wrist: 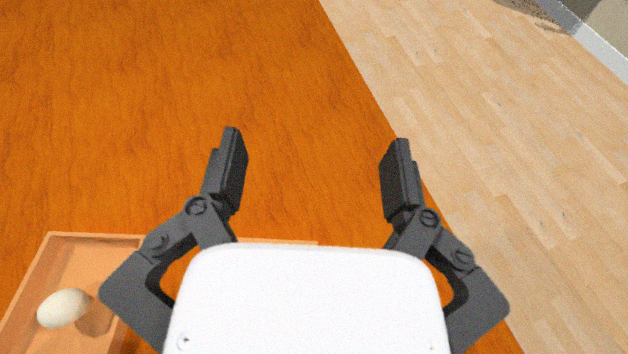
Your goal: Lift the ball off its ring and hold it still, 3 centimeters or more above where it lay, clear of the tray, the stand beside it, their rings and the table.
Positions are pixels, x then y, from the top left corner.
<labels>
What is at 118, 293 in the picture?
My gripper.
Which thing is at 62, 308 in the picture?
A cream-white ball.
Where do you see a shallow orange tray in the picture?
At 64, 260
</labels>
